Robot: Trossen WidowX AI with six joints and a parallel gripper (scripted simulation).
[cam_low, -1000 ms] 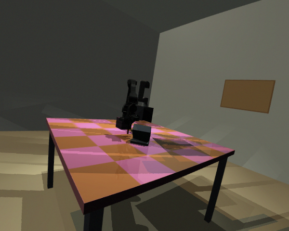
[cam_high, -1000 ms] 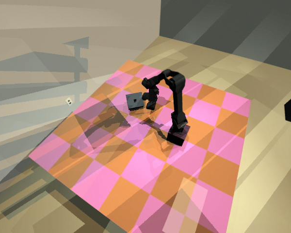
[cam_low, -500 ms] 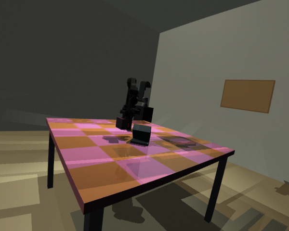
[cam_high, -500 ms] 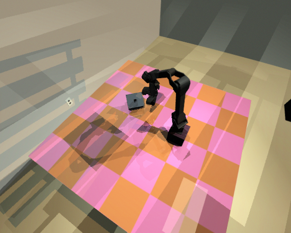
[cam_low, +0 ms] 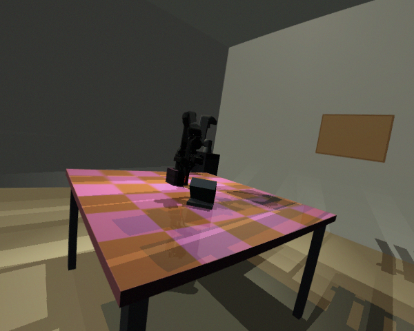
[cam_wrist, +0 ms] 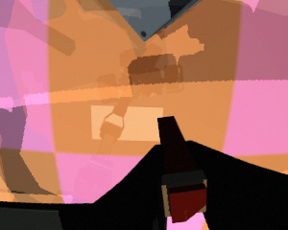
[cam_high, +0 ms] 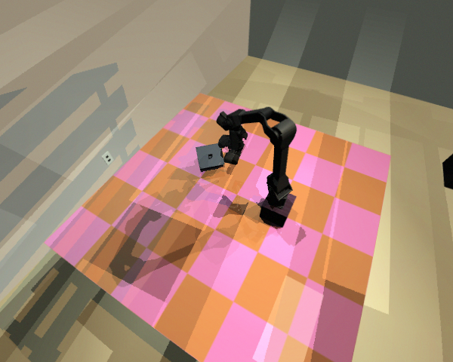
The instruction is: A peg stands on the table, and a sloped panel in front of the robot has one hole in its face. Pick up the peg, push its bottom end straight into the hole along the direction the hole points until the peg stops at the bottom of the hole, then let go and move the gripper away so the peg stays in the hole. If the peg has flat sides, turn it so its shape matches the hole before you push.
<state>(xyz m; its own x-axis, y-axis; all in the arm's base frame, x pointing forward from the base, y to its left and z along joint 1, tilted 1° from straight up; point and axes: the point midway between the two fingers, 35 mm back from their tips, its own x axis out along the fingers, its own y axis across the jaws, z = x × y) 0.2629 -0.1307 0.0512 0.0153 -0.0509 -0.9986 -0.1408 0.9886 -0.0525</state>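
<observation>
The sloped panel lies 15 cm ahead of my gripper tip, 4 cm below it and 1 cm to the left of it. Also, from my gripper tip: peg 2 cm above.
</observation>
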